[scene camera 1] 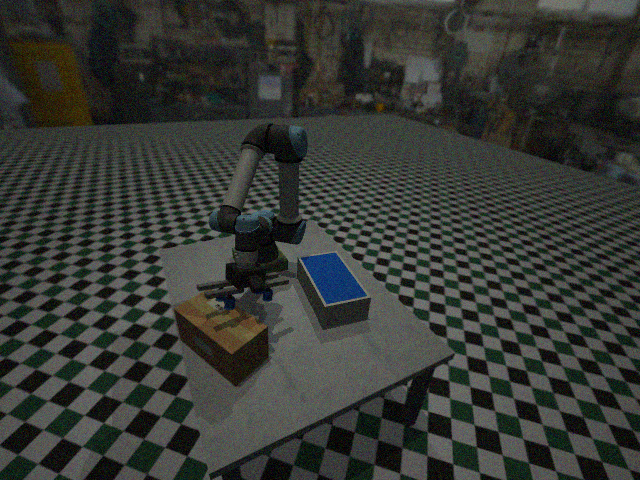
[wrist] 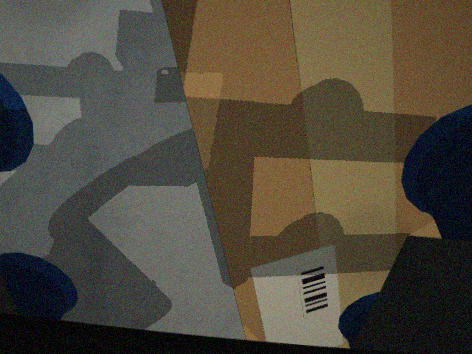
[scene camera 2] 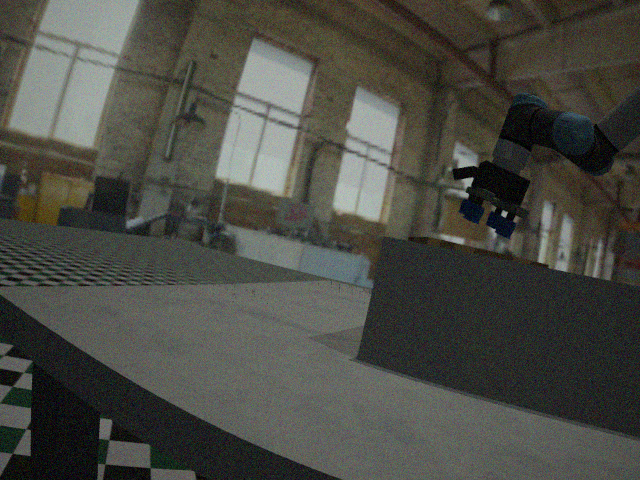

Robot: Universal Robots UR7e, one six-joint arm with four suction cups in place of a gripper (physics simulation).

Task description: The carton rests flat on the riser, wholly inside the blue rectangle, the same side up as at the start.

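A brown cardboard carton rests flat on the table at the front left in scene camera 1, with a white barcode label on top. A thin strip of the carton shows behind the riser in scene camera 2. The grey riser stands apart to its right, and its top bears the blue rectangle with a pale border. My gripper is open, with no carton on its blue cups. It hangs over the carton's inner edge, with the left cups over the table in the wrist view.
The pale table carries everything, and its front edge lies beyond the carton in scene camera 1. A low green block shows partly behind the gripper. The arm stands behind the carton and the riser.
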